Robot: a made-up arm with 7 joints. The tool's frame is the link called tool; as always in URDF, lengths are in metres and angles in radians. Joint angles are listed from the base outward.
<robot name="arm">
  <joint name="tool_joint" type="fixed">
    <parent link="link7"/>
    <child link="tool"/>
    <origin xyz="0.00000 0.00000 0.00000"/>
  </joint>
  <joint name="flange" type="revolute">
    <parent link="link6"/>
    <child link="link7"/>
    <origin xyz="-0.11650 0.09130 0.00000" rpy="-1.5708 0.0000 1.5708"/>
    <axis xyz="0 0 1"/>
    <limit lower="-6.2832" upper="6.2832"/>
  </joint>
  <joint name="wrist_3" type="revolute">
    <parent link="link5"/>
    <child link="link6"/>
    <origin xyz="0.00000 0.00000 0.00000" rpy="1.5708 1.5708 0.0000"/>
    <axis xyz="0 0 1"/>
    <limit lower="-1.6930" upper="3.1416"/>
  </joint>
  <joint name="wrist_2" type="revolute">
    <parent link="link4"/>
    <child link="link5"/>
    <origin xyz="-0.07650 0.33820 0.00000" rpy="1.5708 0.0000 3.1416"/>
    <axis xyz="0 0 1"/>
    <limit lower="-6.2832" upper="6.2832"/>
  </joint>
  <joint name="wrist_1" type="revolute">
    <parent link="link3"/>
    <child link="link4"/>
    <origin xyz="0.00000 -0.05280 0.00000" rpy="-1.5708 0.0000 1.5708"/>
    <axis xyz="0 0 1"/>
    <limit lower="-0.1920" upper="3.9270"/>
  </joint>
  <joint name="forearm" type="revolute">
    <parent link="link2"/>
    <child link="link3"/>
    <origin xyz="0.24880 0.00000 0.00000" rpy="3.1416 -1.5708 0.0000"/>
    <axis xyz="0 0 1"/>
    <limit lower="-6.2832" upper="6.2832"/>
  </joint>
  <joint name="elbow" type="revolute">
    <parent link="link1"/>
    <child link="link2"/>
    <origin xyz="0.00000 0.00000 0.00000" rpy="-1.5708 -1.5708 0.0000"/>
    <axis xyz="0 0 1"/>
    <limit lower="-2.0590" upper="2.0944"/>
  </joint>
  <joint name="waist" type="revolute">
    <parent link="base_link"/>
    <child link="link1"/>
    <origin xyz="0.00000 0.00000 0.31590"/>
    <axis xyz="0 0 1"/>
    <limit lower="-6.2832" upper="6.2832"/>
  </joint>
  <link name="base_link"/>
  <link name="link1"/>
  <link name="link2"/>
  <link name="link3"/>
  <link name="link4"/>
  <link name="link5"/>
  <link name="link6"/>
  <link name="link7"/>
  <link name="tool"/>
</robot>
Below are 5 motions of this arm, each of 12 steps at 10 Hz.
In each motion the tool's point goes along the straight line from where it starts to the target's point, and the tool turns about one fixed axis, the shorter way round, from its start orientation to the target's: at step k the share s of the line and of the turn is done. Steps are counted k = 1, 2, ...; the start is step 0. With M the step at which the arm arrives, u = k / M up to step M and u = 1 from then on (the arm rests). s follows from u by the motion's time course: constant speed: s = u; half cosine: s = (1 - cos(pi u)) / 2; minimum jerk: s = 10 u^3 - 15 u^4 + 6 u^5.
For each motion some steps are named. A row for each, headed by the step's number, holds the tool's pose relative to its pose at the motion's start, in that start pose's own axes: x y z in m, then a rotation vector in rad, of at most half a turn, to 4 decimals.
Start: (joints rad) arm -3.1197 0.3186 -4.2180 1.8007 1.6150 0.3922 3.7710
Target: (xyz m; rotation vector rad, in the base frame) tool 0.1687 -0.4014 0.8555 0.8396 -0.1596 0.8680
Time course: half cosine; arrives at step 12
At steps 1, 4, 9, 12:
1: 0.0018 -0.0008 0.0010 -0.0087 -0.0030 -0.0081
4: 0.0271 -0.0124 0.0153 -0.1281 -0.0437 -0.1188
9: 0.0924 -0.0424 0.0522 -0.4374 -0.1493 -0.4055
12: 0.1082 -0.0497 0.0611 -0.5125 -0.1749 -0.4751

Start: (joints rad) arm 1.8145 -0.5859 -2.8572 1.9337 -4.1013 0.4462 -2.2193
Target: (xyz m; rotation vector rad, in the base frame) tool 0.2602 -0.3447 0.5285 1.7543 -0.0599 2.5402
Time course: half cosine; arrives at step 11
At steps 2, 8, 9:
2: 0.0056 -0.0162 -0.0136 0.0531 0.0153 0.0024
8: 0.0589 -0.1684 -0.1421 0.5535 0.1597 0.0246
9: 0.0655 -0.1874 -0.1582 0.6158 0.1777 0.0274

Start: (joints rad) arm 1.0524 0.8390 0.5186 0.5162 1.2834 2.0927 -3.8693
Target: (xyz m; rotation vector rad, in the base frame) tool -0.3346 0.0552 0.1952 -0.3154 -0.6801 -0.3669
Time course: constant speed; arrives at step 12
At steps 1, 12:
1: -0.0029 -0.0136 0.0094 -0.0332 -0.0145 0.0196
12: -0.0346 -0.1629 0.1131 -0.3982 -0.1746 0.2351

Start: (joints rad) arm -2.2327 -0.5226 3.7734 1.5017 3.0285 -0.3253 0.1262
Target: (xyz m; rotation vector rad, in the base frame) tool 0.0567 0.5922 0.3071 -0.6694 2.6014 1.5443
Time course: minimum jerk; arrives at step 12
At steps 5, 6, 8, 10, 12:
5: -0.0321 0.0053 0.0147 -0.0794 -0.0548 0.2881
6: -0.0463 0.0077 0.0212 -0.1146 -0.0790 0.4155
8: -0.0732 0.0122 0.0335 -0.1811 -0.1248 0.6566
10: -0.0893 0.0148 0.0409 -0.2210 -0.1524 0.8015
12: -0.0926 0.0154 0.0424 -0.2292 -0.1580 0.8310

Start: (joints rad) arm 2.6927 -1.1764 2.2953 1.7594 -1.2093 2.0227 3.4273
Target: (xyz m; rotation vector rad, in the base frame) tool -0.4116 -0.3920 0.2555 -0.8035 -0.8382 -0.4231
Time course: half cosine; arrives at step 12
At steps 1, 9, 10, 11, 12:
1: 0.0010 0.0072 0.0072 -0.0121 0.0097 -0.0240
9: 0.0507 0.3583 0.3616 -0.6045 0.4841 -1.2021
10: 0.0554 0.3917 0.3952 -0.6608 0.5291 -1.3140
11: 0.0584 0.4126 0.4164 -0.6962 0.5575 -1.3843
12: 0.0594 0.4198 0.4236 -0.7082 0.5671 -1.4083

